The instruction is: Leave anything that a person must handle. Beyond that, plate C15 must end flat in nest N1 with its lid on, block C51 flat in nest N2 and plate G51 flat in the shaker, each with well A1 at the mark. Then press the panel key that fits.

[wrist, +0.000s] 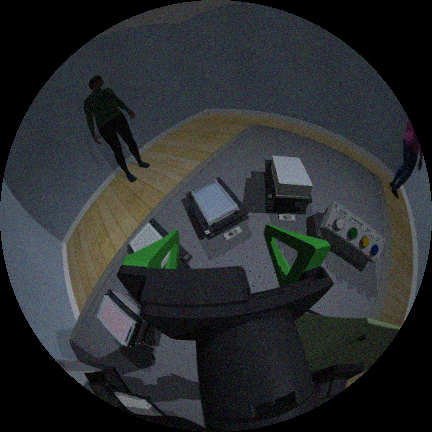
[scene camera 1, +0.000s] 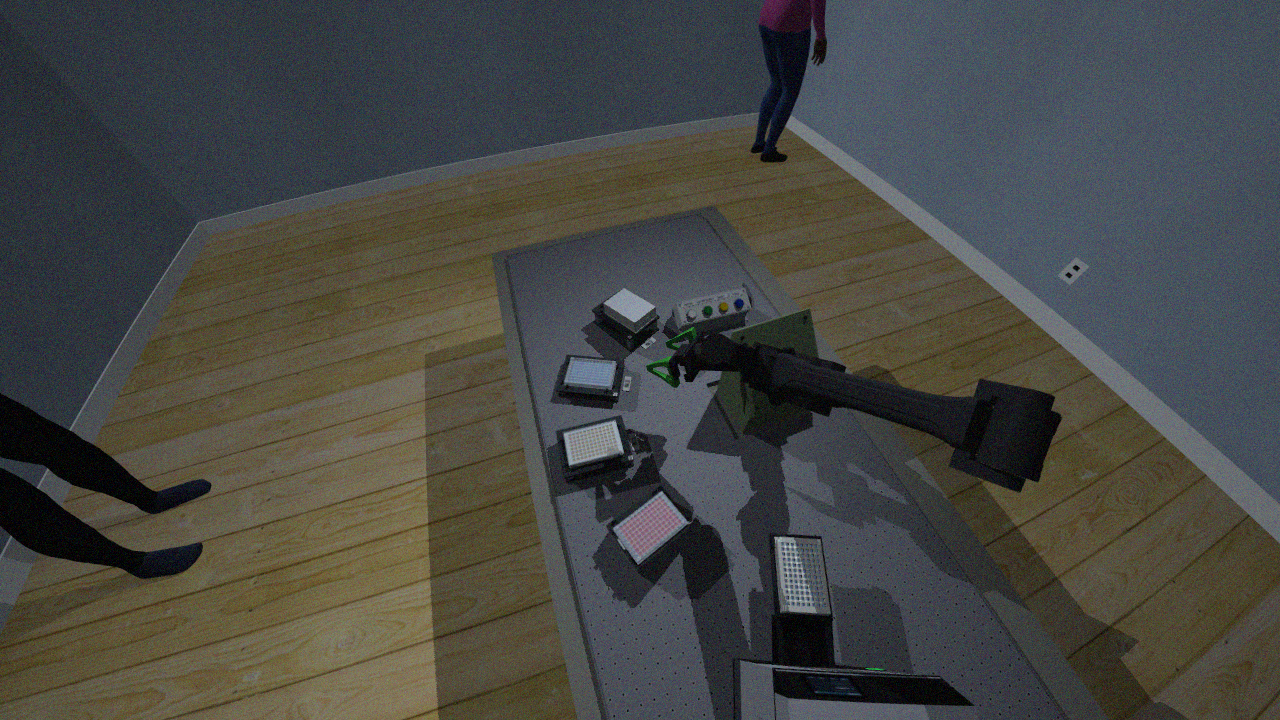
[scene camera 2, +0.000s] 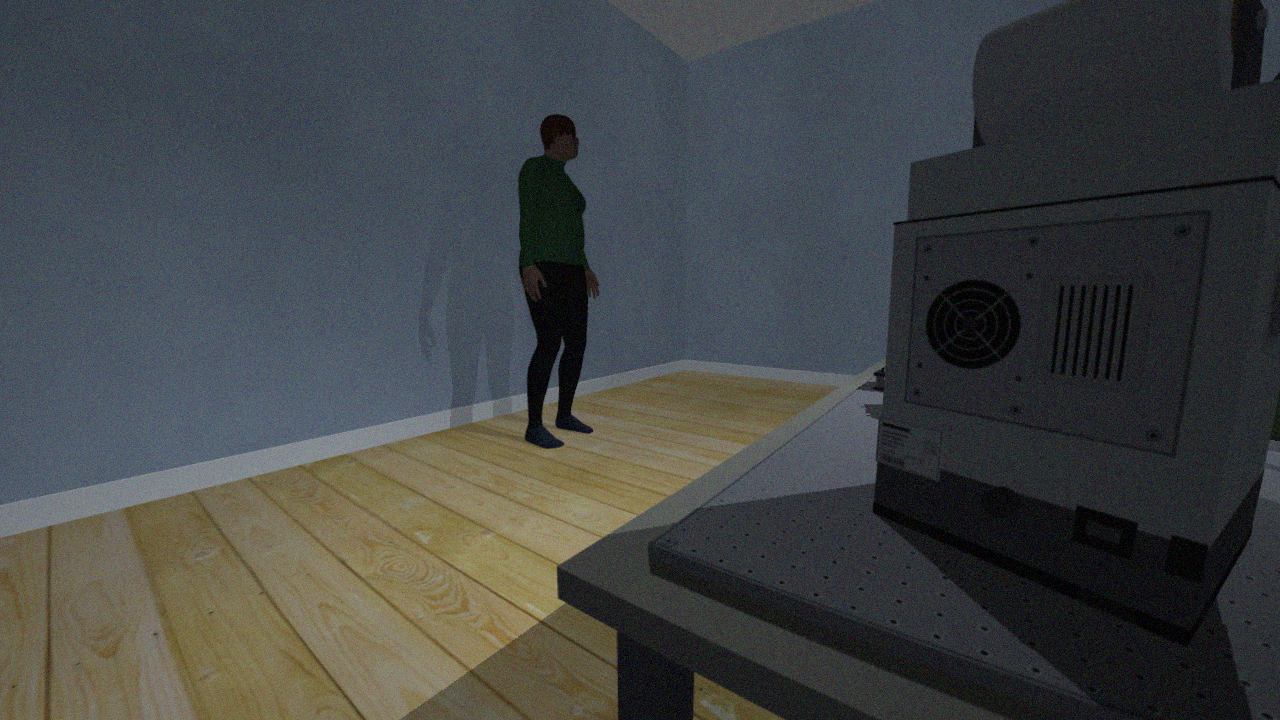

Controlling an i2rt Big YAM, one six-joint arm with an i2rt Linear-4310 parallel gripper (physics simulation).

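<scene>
My gripper [scene camera 1: 671, 354] [wrist: 222, 231], with green fingers, is open and empty above the table, in front of the two back nests. A tall white block or lidded plate [scene camera 1: 629, 308] [wrist: 291, 172] sits on the back nest. A pale blue plate [scene camera 1: 589, 373] [wrist: 215, 201] lies on the nest beside it. A cream plate [scene camera 1: 593, 444] [wrist: 147, 237] is on another nest, partly behind a finger in the wrist view. A pink plate [scene camera 1: 651, 526] [wrist: 117, 320] sits on a dark base. A silver-white plate [scene camera 1: 801, 574] lies by the instrument. Labels and A1 marks are unreadable.
The key panel [scene camera 1: 713, 308] [wrist: 352, 235] has white, green, yellow and blue keys. A green board [scene camera 1: 778, 358] [wrist: 345, 340] stands beside the arm. The grey instrument [scene camera 2: 1074, 429] is at the near end. People in green [scene camera 2: 553, 210] [wrist: 105, 110] and pink [scene camera 1: 787, 53] stand off the table.
</scene>
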